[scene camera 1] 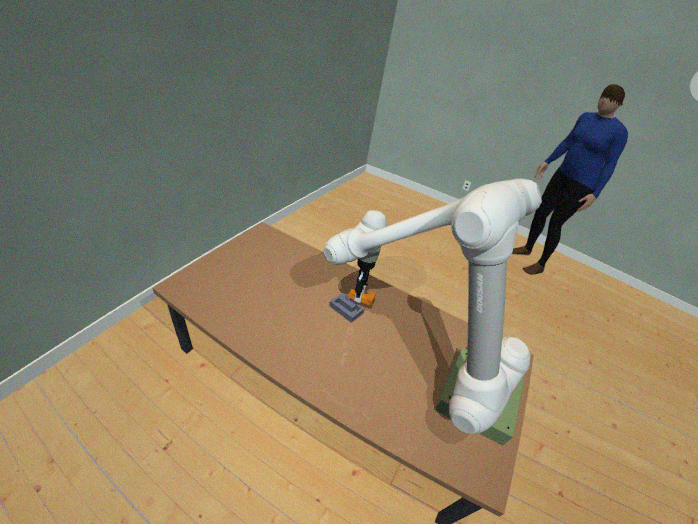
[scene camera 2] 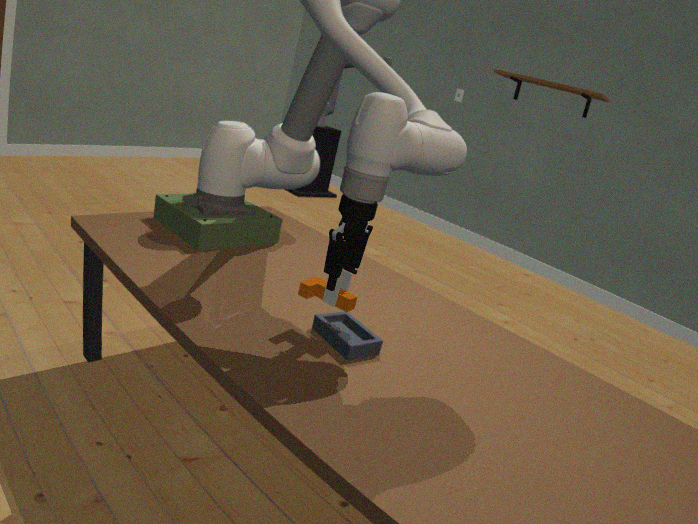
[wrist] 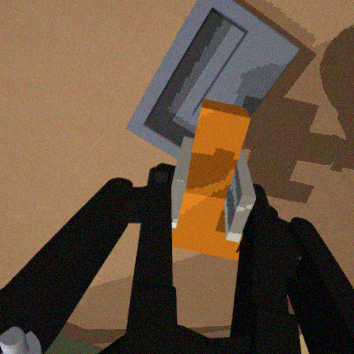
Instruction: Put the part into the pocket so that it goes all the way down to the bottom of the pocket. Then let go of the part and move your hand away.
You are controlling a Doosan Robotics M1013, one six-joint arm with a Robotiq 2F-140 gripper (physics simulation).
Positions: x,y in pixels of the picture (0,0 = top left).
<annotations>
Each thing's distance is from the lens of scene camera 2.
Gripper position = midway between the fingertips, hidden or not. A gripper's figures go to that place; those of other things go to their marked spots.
my gripper (scene camera 2: pixel 333 301): 108 cm
orange L-shaped part (scene camera 2: pixel 315 286): 108 cm
grey-blue pocket block (scene camera 2: pixel 350 338): 106 cm
</annotations>
